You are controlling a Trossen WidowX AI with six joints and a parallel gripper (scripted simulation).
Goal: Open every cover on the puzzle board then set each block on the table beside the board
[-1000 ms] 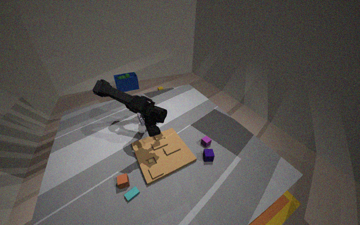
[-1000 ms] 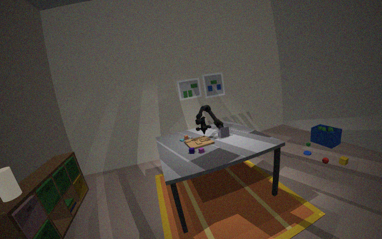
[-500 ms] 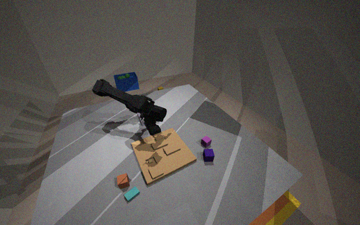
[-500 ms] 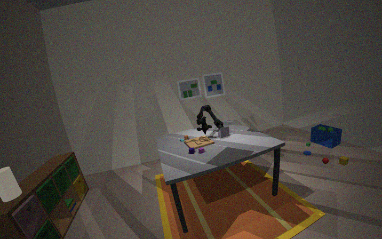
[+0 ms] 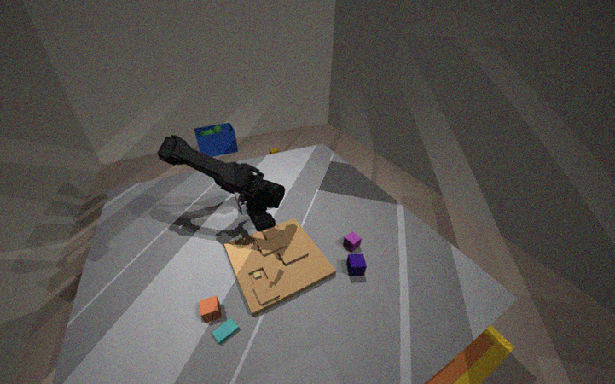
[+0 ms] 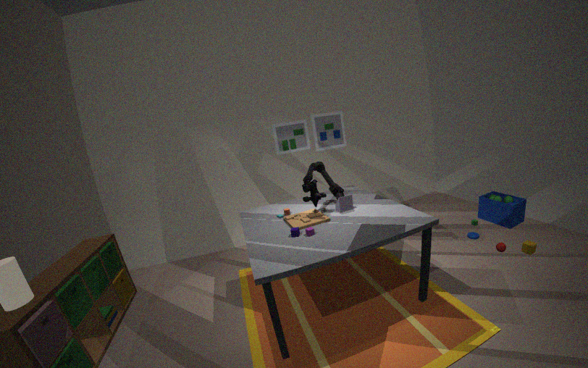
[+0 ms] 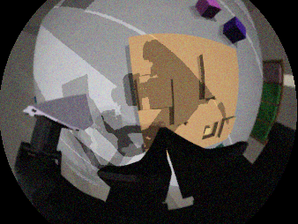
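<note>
My gripper tip is 11 cm short of the tan puzzle board, 6 cm above it and 1 cm to the right of it. Round my gripper tip: magenta block 31 cm to the left, 15 cm ahead, 6 cm below; then orange block 22 cm ahead, 21 cm to the right, 6 cm below; then teal block 28 cm ahead, 18 cm to the right, 7 cm below.
</note>
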